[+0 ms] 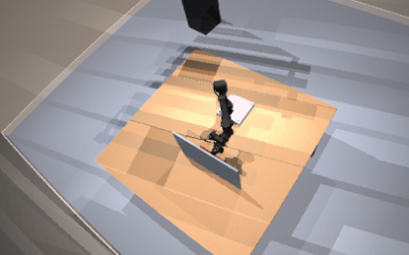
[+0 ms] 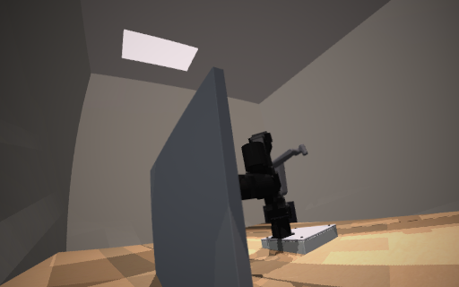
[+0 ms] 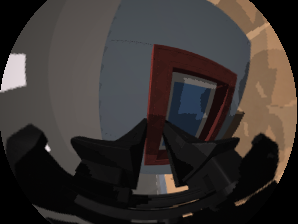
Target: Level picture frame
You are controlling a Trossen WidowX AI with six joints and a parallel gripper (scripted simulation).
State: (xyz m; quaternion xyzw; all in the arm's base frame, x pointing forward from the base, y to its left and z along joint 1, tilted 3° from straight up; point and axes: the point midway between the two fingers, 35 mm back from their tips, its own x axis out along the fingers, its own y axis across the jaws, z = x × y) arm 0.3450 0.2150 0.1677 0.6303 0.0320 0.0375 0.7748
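The red picture frame lies 1 cm ahead of my gripper tip, 1 cm to the right of it and 5 cm below it. Round my gripper tip: grey wall panel (2 cm ahead, 2 cm to the right, 6 cm below).
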